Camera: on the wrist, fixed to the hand. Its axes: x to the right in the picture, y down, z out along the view.
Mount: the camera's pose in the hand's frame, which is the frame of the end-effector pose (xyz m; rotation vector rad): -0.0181 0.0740 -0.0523 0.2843 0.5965 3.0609
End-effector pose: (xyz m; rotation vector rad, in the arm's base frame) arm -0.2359 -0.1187 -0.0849 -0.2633 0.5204 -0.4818
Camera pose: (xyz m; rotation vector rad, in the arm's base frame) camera -0.2500 -0.0525 -0.1478 1.0546 0.7909 2.4057
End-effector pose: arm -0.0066 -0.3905 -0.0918 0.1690 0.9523 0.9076
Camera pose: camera -0.0951 -0.3700 -0.0749 -1.0252 -0.2756 -1.8079
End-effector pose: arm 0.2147 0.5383 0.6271 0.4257 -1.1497 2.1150
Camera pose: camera 0.1777 0.5465 0.5428 1.2253 0.0516 -0.9033
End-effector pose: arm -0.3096 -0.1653 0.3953 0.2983 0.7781 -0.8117
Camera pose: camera -0.2889 -0.0792 0.3688 1.3532 -0.0305 2.1496
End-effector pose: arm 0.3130 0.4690 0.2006 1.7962 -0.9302 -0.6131
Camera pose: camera 0.3182 0.4952 0.2891 -0.7551 -1.7774 1.7787
